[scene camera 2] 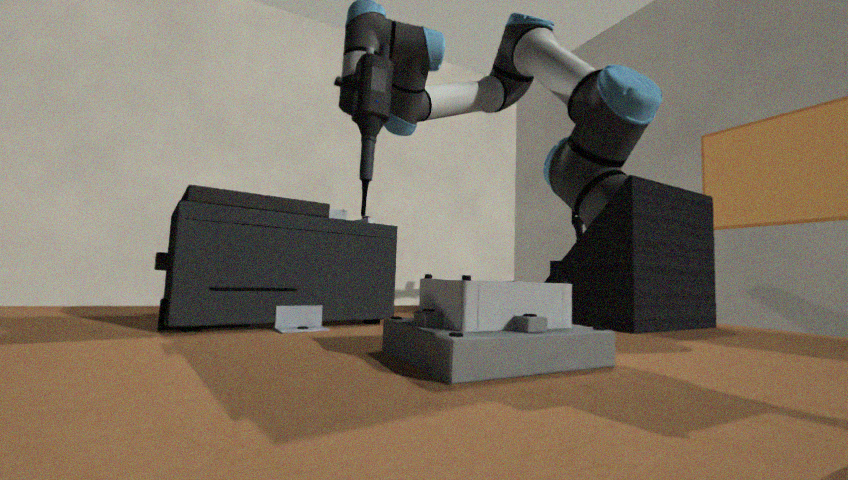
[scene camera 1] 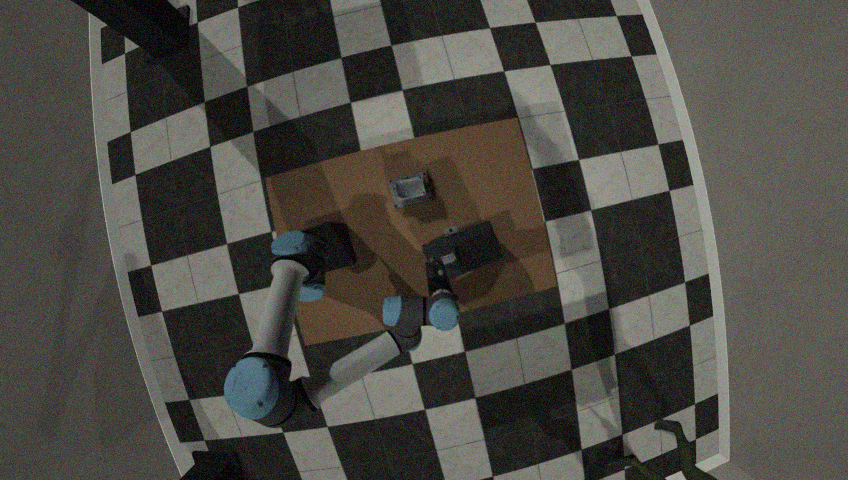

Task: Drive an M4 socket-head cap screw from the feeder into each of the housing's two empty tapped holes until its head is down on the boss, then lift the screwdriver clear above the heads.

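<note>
The light grey housing [scene camera 1: 411, 187] [scene camera 2: 523, 304] sits upright on a wider grey base [scene camera 2: 535, 356]. In scene camera 2, two dark screw heads [scene camera 2: 427, 276] [scene camera 2: 465, 277] stand at its left top corners; I cannot make out its tapped holes. The dark feeder [scene camera 1: 477, 242] [scene camera 2: 279, 261] stands apart from the housing. My screwdriver [scene camera 1: 437, 271] [scene camera 2: 363, 214] points straight down, its bit tip at the small light pick-up spot on the feeder's top, near the end closer to the housing. Whether a screw is on the bit is too small to tell.
A small light bracket [scene camera 1: 450, 230] [scene camera 2: 298, 316] stands at the feeder's foot, on its housing side. A black block [scene camera 1: 340, 242] [scene camera 2: 672, 255] stands by the arm's base. The brown table top [scene camera 1: 487, 154] [scene camera 2: 148, 410] carries them. An orange board [scene camera 2: 779, 166] hangs on the wall.
</note>
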